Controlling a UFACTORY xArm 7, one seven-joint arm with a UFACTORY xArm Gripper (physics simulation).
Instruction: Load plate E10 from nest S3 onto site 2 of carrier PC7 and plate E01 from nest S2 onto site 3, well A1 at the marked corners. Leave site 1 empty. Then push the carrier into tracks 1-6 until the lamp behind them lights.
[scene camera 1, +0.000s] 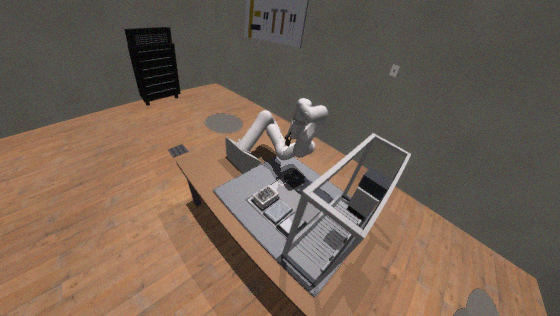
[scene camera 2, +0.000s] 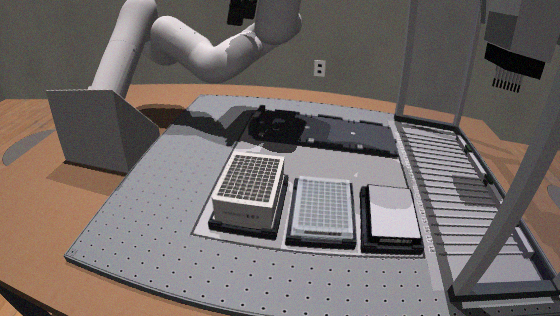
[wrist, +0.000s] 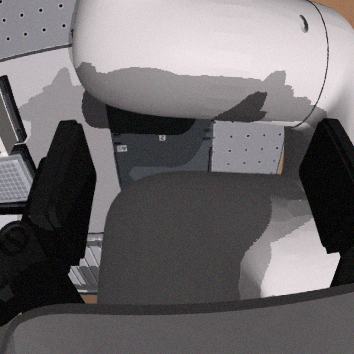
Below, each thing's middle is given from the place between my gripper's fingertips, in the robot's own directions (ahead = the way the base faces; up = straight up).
My gripper is now 20 cm short of the black carrier (scene camera 2: 280, 126), 2 cm to the left of it and 23 cm above it. From my hand the other things lie so: clear well plate (scene camera 2: 323, 210) 20 cm ahead, 28 cm to the right, 23 cm below; pipetting head (scene camera 2: 516, 43) 54 cm ahead, 15 cm to the right, 9 cm above.
